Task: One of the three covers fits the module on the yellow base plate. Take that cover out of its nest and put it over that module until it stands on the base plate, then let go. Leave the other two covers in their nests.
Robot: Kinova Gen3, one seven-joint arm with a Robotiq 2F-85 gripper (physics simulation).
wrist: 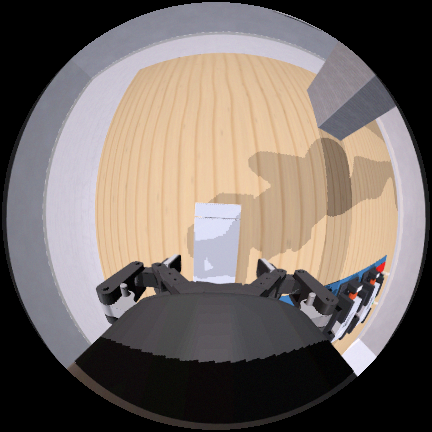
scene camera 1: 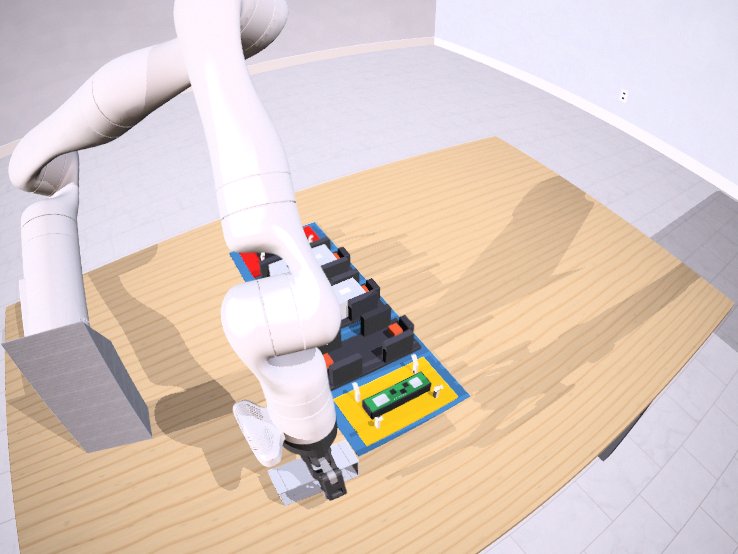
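Seen in the pictures: gripper, between the fingertips: (wrist: 218, 265) (scene camera 1: 317, 469); arm's base, origin of its link: (scene camera 1: 61, 341).
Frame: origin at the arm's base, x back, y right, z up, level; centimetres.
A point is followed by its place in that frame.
A light grey cover (scene camera 1: 289, 480) {x -25.6, y 19.4, z -17.2 cm} (wrist: 216, 245) {x -27.1, y 18.5, z -17.2 cm} lies on the table outside the nests, left of the yellow base plate (scene camera 1: 357, 428) {x -38.3, y 12.1, z -21.7 cm}; it appears tipped on its side. My gripper (scene camera 1: 333, 487) (wrist: 218, 265) {x -29.9, y 17.9, z -19.6 cm} is open and empty, over the cover; in the wrist view the cover runs between the two spread fingers. Whether they touch it is hard to tell. The green-topped module (scene camera 1: 398, 393) {x -46.1, y 9.6, z -19.7 cm} stands uncovered on the yellow base plate. The dark nest (scene camera 1: 374, 351) {x -46.7, y -0.9, z -21.3 cm} nearest that plate is empty. Two other covers (scene camera 1: 347, 290) {x -46.4, y -12.4, z -17.2 cm} (scene camera 1: 323, 256) {x -45.5, y -22.8, z -17.2 cm} sit in the nests behind, partly hidden by my arm.
White posts (scene camera 1: 356, 391) {x -40.2, y 7.3, z -18.9 cm} (scene camera 1: 414, 363) {x -50.7, y 5.6, z -19.0 cm} stand around the module. A red plate (scene camera 1: 250, 265) {x -32.1, y -31.2, z -21.7 cm} lies at the far end of the blue board (scene camera 1: 456, 390) {x -55.8, y 11.5, z -22.1 cm}, largely hidden. The grey pedestal (scene camera 1: 71, 387) {x 1.0, y 3.5, z -5.5 cm} (wrist: 345, 90) {x -4.3, y 3.6, z -11.7 cm} under the arm stands at the left in the scene view.
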